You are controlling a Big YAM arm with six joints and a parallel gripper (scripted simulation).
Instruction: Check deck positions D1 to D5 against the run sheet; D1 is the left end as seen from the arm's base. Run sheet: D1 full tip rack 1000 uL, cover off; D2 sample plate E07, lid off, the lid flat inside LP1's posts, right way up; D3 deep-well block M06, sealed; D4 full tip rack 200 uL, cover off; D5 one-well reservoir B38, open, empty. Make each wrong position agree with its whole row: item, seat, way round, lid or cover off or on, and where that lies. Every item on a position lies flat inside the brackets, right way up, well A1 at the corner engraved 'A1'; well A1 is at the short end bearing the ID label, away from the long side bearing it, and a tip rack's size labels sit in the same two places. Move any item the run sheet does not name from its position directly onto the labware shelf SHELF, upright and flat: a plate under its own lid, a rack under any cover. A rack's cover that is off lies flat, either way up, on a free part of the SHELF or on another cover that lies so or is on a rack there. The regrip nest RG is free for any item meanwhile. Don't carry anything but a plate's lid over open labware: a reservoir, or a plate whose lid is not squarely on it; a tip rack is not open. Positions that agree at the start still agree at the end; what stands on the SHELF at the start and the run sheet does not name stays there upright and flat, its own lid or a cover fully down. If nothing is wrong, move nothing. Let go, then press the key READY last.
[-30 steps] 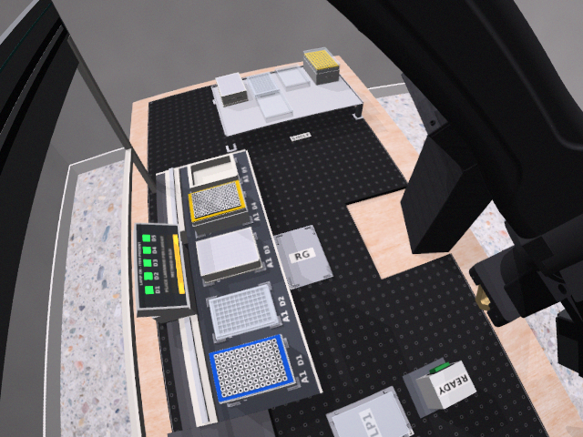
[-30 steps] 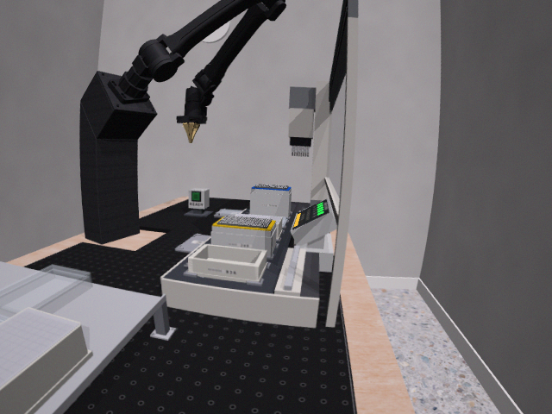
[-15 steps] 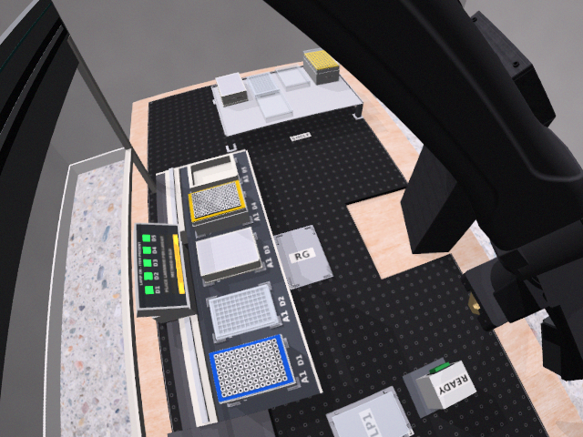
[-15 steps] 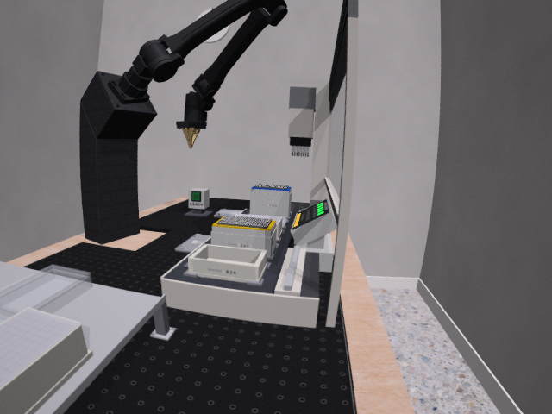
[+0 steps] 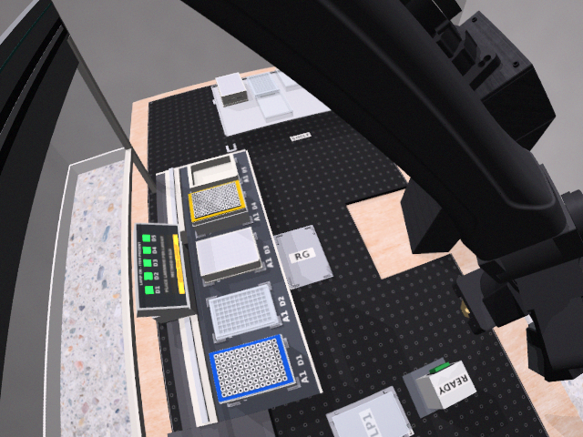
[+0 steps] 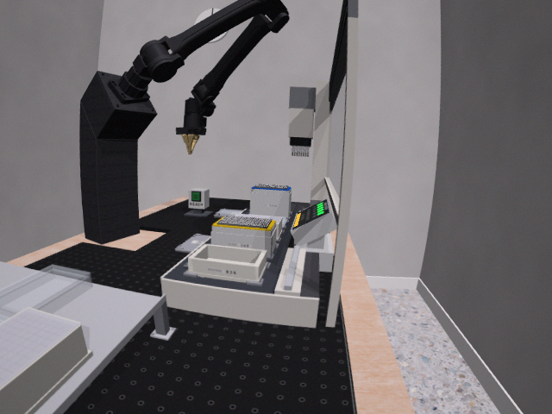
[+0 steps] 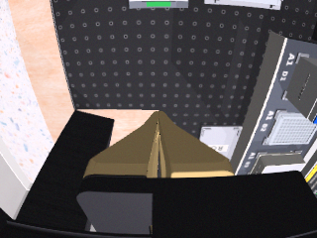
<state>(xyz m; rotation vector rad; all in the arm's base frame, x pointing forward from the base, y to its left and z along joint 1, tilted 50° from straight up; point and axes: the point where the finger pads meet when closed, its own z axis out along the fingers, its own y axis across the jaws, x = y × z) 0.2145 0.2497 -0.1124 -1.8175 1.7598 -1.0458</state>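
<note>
My gripper is now 180 mm above the ready key, 70 mm to the right of it and 10 mm short of it. Also, from my hand: blue-rimmed tip rack (300 mm ahead, 130 mm below, 80 mm to the right); then regrip nest (290 mm to the right, 250 mm below, 130 mm ahead); then lid (240 mm below, 160 mm ahead, 100 mm to the left).
</note>
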